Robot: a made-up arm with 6 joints.
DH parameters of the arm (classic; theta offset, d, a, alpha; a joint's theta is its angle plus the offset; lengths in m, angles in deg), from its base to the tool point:
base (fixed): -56.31 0 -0.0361 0
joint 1: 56.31 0.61 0.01 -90
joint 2: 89.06 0 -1.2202 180
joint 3: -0.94 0.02 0.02 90
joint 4: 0 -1.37 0.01 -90
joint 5: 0 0.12 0.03 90
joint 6: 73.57 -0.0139 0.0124 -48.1
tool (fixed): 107.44 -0.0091 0 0
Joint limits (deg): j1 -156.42..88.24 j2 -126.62..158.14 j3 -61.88..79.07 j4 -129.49..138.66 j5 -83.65..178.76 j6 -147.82..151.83
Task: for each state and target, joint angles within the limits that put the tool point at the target. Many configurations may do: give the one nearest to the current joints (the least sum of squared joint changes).
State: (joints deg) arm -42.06 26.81 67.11 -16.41 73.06 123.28
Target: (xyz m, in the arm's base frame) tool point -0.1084 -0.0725 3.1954
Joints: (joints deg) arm -43.04 -8.04 76.81 -21.75 72.71 125.40
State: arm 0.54 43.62 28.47 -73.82 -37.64 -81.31
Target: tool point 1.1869 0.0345 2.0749
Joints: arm 0.17 -5.90 10.78 -73.63 -40.17 -80.92
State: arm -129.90 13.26 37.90 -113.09 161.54 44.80
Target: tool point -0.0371 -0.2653 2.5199
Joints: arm -100.32 -35.30 13.41 -124.46 164.54 46.02
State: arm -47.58 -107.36 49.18 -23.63 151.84 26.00
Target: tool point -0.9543 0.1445 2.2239
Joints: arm -16.31 -76.38 5.28 -26.84 152.38 26.44
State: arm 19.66 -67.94 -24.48 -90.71 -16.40 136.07
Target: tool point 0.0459 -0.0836 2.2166
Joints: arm -21.22 -52.75 -8.08 -46.32 -10.92 132.40
